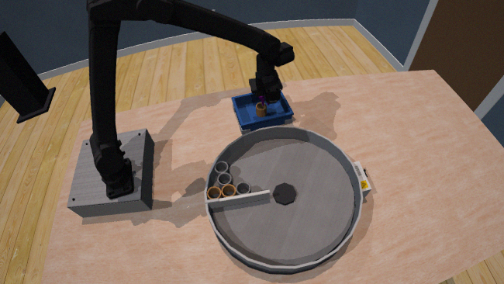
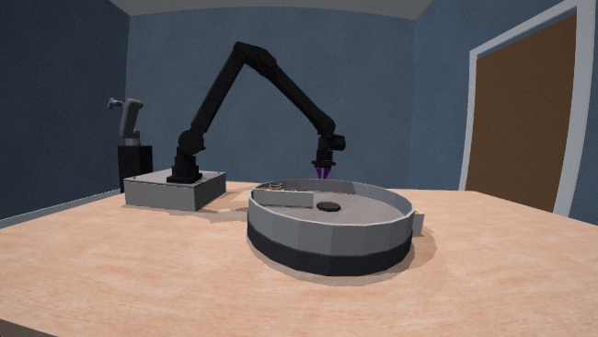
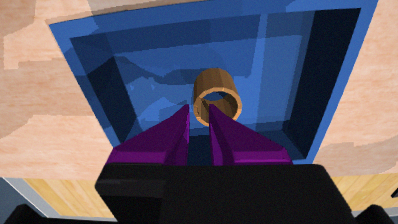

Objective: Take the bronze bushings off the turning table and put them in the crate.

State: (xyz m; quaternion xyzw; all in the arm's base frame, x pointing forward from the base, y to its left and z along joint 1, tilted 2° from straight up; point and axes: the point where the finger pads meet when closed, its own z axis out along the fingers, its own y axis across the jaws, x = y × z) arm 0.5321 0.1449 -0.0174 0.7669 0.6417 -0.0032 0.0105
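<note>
My gripper is now 1 cm past the blue crate and 3 cm above it. Round my hand: turning table: 8 cm behind, 34 cm to the right, 1 cm below.
</note>
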